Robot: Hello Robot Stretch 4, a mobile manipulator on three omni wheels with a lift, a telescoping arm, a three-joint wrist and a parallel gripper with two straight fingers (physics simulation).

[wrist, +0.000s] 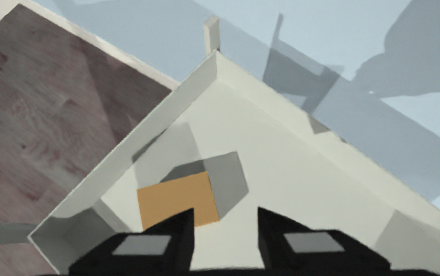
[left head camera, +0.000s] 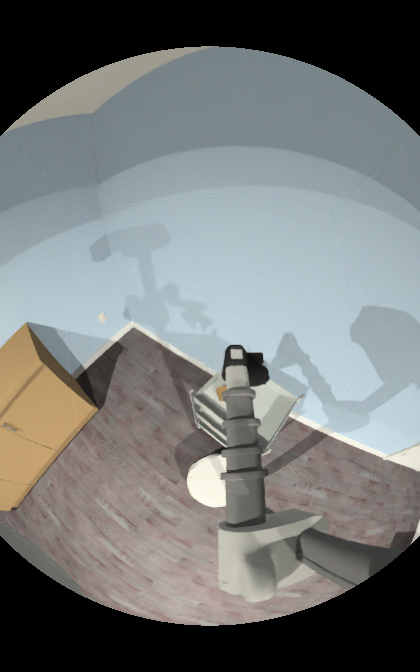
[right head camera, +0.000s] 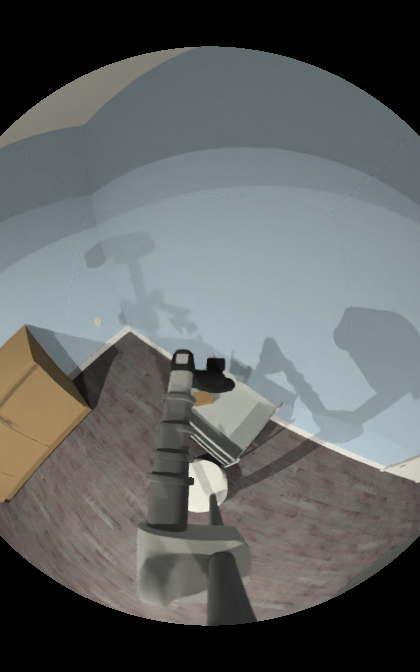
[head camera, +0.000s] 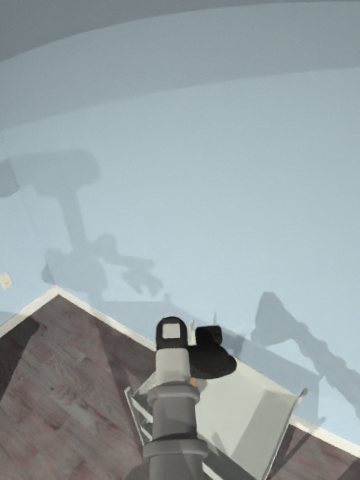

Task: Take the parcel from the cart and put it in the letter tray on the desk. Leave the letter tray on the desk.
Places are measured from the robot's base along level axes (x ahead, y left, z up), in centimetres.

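Where they show: gripper, fingertip midpoint: (wrist: 226,226).
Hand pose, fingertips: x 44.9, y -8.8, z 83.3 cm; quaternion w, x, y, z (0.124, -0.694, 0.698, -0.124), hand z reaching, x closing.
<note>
Each offset is from my fingertips to the top centre of the thing. "pt": to the spot under its first point.
The parcel is an orange-brown box {dy +5.7, dx +3.0, dz -14.9 cm} (wrist: 175,200) (left head camera: 221,393) (right head camera: 203,398) that lies in the top tray of the white cart (wrist: 300,185) (left head camera: 275,402) (right head camera: 240,405) (head camera: 240,415), near one corner. In the head view a small bit of the parcel {pt dy +2.0, dx +4.0, dz -14.9 cm} (head camera: 193,382) shows beside the arm. My gripper (wrist: 226,226) is open and points down above the tray, with a gap between its fingers. The parcel lies below and to the left of that gap in the wrist view, and the left finger covers its lower right part. The desk and the letter tray do not show.
A blue wall (head camera: 225,200) with a white baseboard stands right behind the cart. An orange-brown cabinet (left head camera: 40,415) (right head camera: 40,415) stands at the left. My round white base (left head camera: 206,482) (right head camera: 207,487) is close in front of the cart. The cart's side walls and corner post (wrist: 212,35) rise above its tray.
</note>
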